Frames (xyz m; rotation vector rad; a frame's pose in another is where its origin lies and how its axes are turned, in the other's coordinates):
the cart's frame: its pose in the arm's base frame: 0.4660 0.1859 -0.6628 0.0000 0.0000 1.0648
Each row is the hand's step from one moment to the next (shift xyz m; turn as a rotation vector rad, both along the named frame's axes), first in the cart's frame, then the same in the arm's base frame.
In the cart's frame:
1: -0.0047 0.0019 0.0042 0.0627 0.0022 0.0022
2: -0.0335 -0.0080 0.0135 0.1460 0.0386 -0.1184
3: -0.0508 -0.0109 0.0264 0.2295 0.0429 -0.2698
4: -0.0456 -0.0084 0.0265 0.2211 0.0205 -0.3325
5: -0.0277 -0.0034 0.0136 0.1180 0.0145 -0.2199
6: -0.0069 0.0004 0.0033 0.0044 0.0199 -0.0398
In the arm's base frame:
1: -0.0039 -0.0032 0.0042 0.0285 0.0559 0.0022
2: -0.0092 -0.0332 0.0135 0.0370 0.1464 -0.1184
3: -0.0151 -0.0497 0.0264 0.0737 0.2215 -0.2698
4: -0.0148 -0.0440 0.0265 0.0892 0.2033 -0.3325
5: -0.0105 -0.0259 0.0136 0.0445 0.1102 -0.2199
6: -0.0037 -0.0058 0.0033 -0.0153 0.0135 -0.0398

